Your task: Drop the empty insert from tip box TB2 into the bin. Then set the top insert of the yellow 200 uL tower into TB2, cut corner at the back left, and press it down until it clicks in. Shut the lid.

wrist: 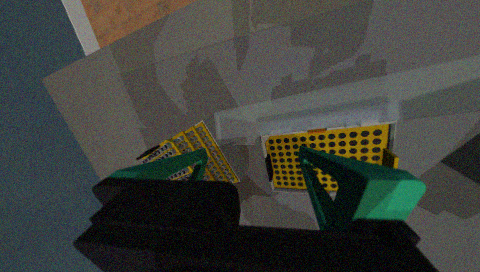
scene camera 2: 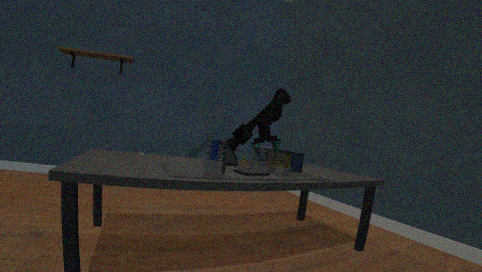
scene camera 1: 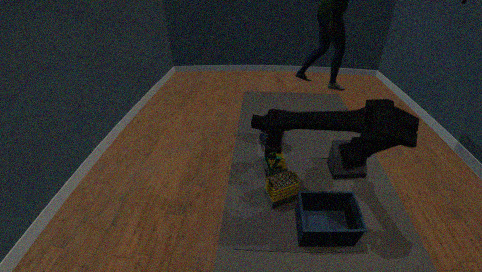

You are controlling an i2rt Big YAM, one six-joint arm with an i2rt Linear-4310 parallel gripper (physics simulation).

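My gripper (scene camera 1: 274, 158) (scene camera 2: 265, 145) (wrist: 250, 152) is wide open and empty, its green fingertips low over the left part of tip box TB2 (wrist: 393, 131) and the gap beside it. A yellow insert (wrist: 286, 167) with rows of holes lies in TB2, partly hidden by the right finger; its cut corner and whether it is clicked in cannot be told. The clear lid (wrist: 425, 79) stands open along the box's far side. The yellow tower (scene camera 1: 283, 186) (wrist: 215, 152) stands left of TB2 in the wrist view, partly behind the left finger. The blue bin (scene camera 1: 330, 239) (scene camera 2: 297, 162) stands beyond the tower.
A blue tower (scene camera 2: 216, 150) stands on the table (scene camera 2: 125, 162) on the other side of TB2. The arm's base (scene camera 1: 346, 169) is to the right in scene camera 1's view. A person (scene camera 1: 332, 40) walks behind the table, and a shelf (scene camera 2: 95, 54) hangs on the wall.
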